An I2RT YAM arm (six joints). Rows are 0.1 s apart.
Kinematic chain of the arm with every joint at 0, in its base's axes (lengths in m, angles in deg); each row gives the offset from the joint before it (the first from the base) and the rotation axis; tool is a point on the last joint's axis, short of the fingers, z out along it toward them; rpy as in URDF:
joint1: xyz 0 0 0.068 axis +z
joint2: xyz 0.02 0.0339 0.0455 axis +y
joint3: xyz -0.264 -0.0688 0 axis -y
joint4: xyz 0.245 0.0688 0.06 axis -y
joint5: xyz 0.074 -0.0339 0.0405 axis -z
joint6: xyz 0.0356 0 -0.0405 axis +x
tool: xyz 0 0 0 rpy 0 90 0
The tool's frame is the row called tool.
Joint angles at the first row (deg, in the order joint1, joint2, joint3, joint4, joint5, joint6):
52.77, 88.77, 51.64, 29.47, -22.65, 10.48
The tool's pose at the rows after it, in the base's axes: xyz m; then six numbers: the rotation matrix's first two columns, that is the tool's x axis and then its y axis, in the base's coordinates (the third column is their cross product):
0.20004, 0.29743, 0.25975, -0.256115, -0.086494, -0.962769, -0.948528, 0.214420, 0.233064
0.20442, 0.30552, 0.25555, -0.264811, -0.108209, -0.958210, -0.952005, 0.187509, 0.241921
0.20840, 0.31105, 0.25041, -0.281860, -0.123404, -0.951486, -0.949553, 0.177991, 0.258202
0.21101, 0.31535, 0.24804, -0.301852, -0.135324, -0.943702, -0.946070, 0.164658, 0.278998
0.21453, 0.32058, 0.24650, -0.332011, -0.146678, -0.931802, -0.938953, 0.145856, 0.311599
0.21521, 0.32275, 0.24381, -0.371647, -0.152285, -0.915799, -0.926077, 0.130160, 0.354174
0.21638, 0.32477, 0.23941, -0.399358, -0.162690, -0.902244, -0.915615, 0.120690, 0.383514
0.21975, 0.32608, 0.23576, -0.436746, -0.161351, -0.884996, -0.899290, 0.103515, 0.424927
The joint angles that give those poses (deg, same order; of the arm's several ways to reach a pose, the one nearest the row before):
53.65, 90.50, 52.97, 28.82, -25.26, 9.87
53.69, 92.84, 54.85, 28.12, -27.03, 9.65
53.63, 94.72, 56.05, 27.75, -27.92, 10.02
53.60, 95.98, 57.21, 27.05, -29.02, 10.72
53.52, 97.47, 58.83, 26.15, -30.61, 12.05
53.52, 98.24, 59.20, 26.13, -32.01, 14.22
53.47, 99.15, 59.46, 26.09, -33.06, 15.51
53.06, 100.27, 59.75, 27.11, -34.85, 17.89

